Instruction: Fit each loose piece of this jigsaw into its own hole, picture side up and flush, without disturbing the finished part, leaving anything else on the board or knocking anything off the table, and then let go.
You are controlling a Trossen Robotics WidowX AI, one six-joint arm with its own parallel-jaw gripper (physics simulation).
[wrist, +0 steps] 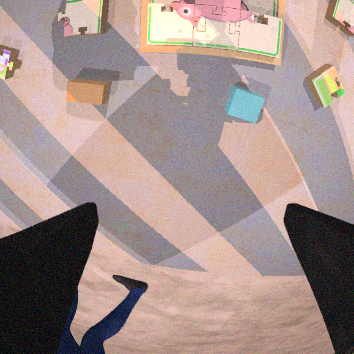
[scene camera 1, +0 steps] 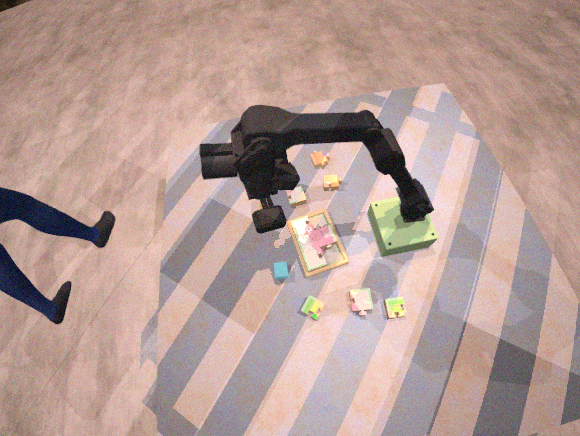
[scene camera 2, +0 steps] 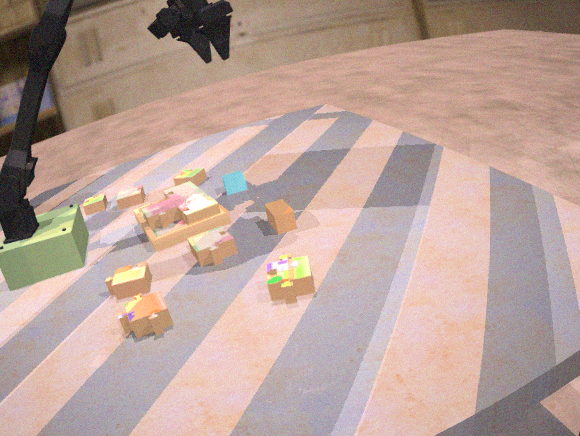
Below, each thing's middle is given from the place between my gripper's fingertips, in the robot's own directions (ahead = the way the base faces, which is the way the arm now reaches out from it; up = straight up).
Now: the jigsaw board (scene camera 2: pixel 160 238) 260 mm below my hand, 140 mm behind it and 10 mm to the right of it.
